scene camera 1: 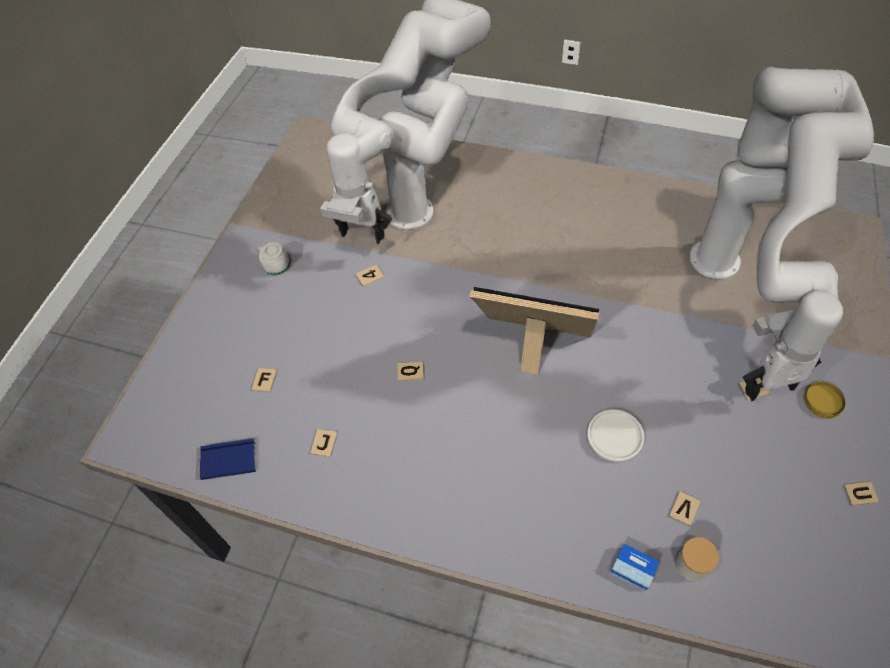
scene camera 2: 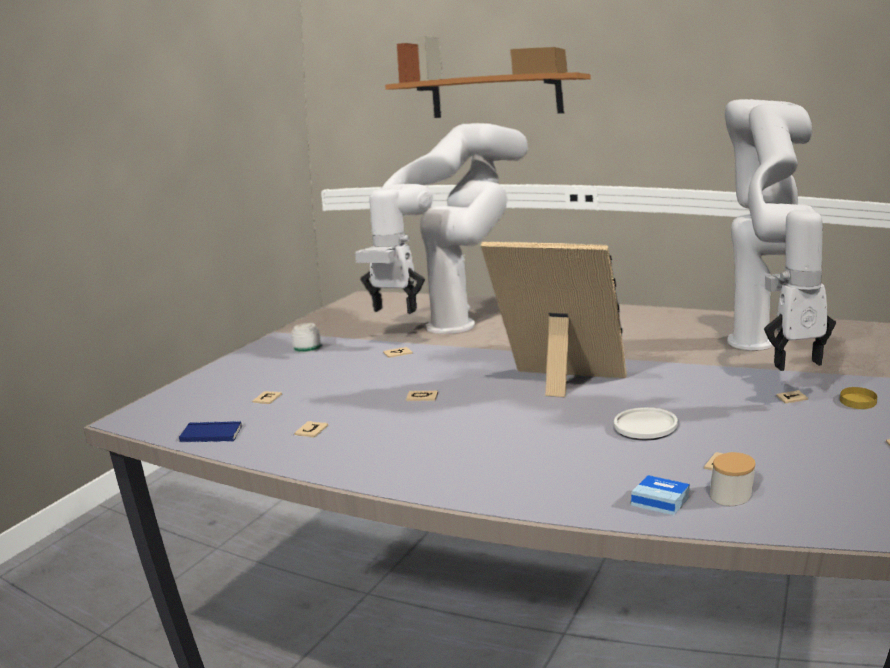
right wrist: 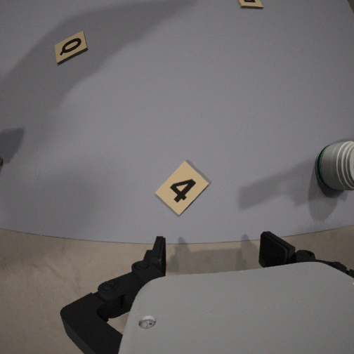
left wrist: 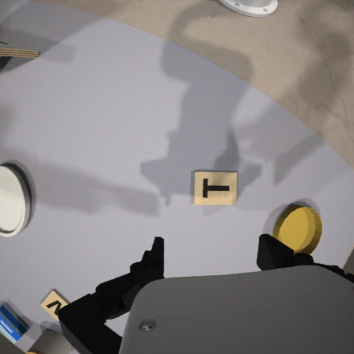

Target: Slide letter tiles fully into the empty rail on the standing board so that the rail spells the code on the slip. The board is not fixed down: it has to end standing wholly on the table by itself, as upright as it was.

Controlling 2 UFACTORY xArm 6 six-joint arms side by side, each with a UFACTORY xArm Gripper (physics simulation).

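Frame: origin at the left arm's base, x ahead, y left, z up, level; millimetres.
Seen in the pictures: left gripper, fingertip midpoint: (scene camera 1: 769, 389) (scene camera 2: 798, 366); right gripper, fingertip midpoint: (scene camera 1: 362, 236) (scene camera 2: 395, 311); left arm's base at its link origin: (scene camera 1: 714, 260) (scene camera 2: 750, 342); right arm's base at its link origin: (scene camera 1: 409, 213) (scene camera 2: 450, 327).
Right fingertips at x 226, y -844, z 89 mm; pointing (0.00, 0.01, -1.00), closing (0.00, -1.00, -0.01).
Offsets run from my right fingertips to a thing's top centre.
The standing board (scene camera 1: 503, 309) (scene camera 2: 528, 302) stands on its rear leg, its back to both scene cameras; its rails and slip are hidden. My left gripper (scene camera 1: 776, 390) (scene camera 2: 799, 363) (left wrist: 212, 252) is open and empty above the T tile {dz -83, dx +129, dy +962 mm} (scene camera 2: 792, 396) (left wrist: 216, 188), which lies flat. My right gripper (scene camera 1: 360, 235) (scene camera 2: 393, 309) (right wrist: 213, 250) is open and empty, high and a little behind the 4 tile {dz -83, dx +48, dy +26 mm} (scene camera 1: 369, 274) (scene camera 2: 397, 352) (right wrist: 182, 188). Tiles Q {dz -83, dx +287, dy +213 mm} (scene camera 1: 410, 371) (right wrist: 71, 47), F {dz -83, dx +398, dy -101 mm} (scene camera 1: 263, 379), J {dz -83, dx +507, dy +92 mm} (scene camera 1: 323, 442), V {dz -83, dx +448, dy +842 mm} (scene camera 1: 684, 508) (left wrist: 54, 303) and U {dz -83, dx +325, dy +1193 mm} (scene camera 1: 861, 493) lie flat, apart.
A white dish {dz -72, dx +327, dy +680 mm} (scene camera 1: 615, 435) lies in front of the board. A yellow dish {dz -72, dx +122, dy +1113 mm} (scene camera 1: 824, 399) (left wrist: 298, 229) is beside the T tile. A blue box {dz -62, dx +594, dy +764 mm} (scene camera 1: 635, 566) and lidded jar {dz -29, dx +555, dy +872 mm} (scene camera 1: 698, 558) stand near the front edge. A white jar {dz -26, dx +73, dy -229 mm} (scene camera 1: 273, 258) and dark blue case {dz -77, dx +601, dy -93 mm} (scene camera 1: 227, 458) are at left.
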